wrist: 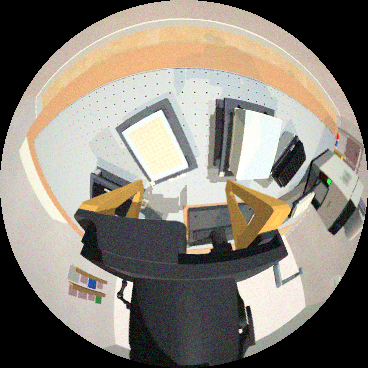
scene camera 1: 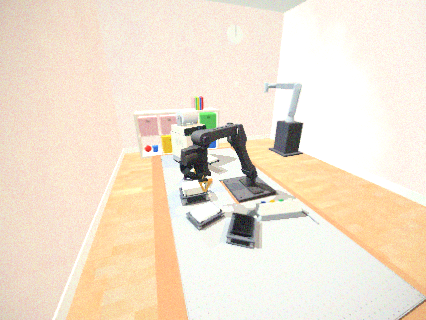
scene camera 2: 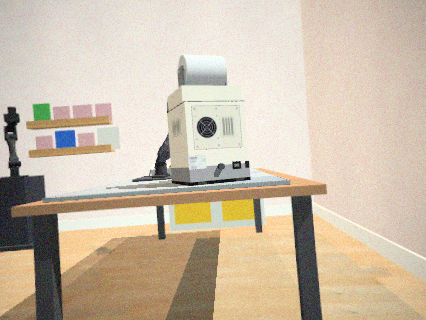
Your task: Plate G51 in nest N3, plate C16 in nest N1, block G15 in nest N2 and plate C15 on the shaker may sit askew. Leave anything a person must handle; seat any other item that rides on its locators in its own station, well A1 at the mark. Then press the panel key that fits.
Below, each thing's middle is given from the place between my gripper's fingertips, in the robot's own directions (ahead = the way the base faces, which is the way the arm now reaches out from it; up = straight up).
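Relative to the cream plate (wrist: 254, 138), my hand is 20 mm short of it, 80 mm above it and 140 mm to the left of it.
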